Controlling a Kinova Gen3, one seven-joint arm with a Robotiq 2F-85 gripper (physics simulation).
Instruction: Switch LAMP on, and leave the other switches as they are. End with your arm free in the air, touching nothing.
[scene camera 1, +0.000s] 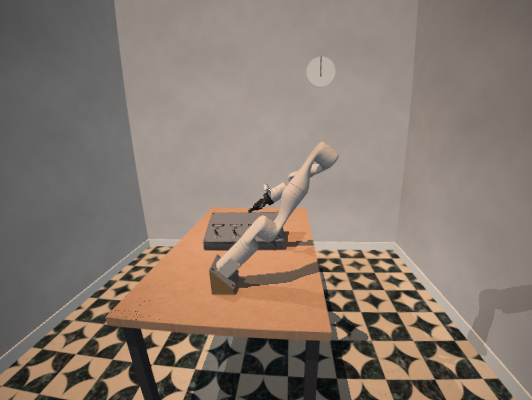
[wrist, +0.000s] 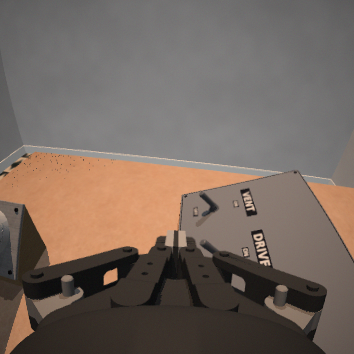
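Pixels of known places: gripper, between the fingertips: (scene camera 1: 248, 211) (wrist: 175, 241); arm's base, origin of its link: (scene camera 1: 224, 268).
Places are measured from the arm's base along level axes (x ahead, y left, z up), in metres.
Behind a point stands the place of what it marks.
Observation:
The grey switch panel (scene camera 1: 226, 219) @(x 0.552, y 0.081, z 0.044 m) (wrist: 300, 225) @(x 0.569, y 0.037, z 0.052 m) lies on the table. In the wrist view the VENT lever (wrist: 209, 204) @(x 0.421, y 0.125, z 0.011 m) leans toward its OFF side, away from the ON mark. The DRIVE lever (wrist: 208, 246) @(x 0.408, y 0.006, z 0.029 m) also leans away from ON, its lower part hidden by a finger. The LAMP switch and its label do not show in the wrist view; in the scene view the arm hides the panel's right part, so the LAMP lever's position cannot be told. My gripper (scene camera 1: 250, 210) @(x 0.354, y -0.093, z 0.164 m) (wrist: 175, 241) @(x 0.354, y -0.093, z 0.164 m) is shut and empty, apparently above the panel's far part, beyond the levers.
The arm's base (scene camera 1: 223, 283) @(x -0.075, y -0.008, z -0.028 m) (wrist: 15, 240) @(x 0.064, y -0.006, z -0.004 m) is mounted on the wooden table (scene camera 1: 175, 295) @(x -0.081, y 0.219, z -0.089 m) (wrist: 110, 200) @(x 0.175, y 0.223, z -0.089 m), nearer the scene camera than the panel. The arm (scene camera 1: 292, 195) @(x 0.003, y -0.320, z 0.349 m) arches over the panel's right side. Walls stand beyond the table, and a round clock (scene camera 1: 321, 71) hangs on the back wall.

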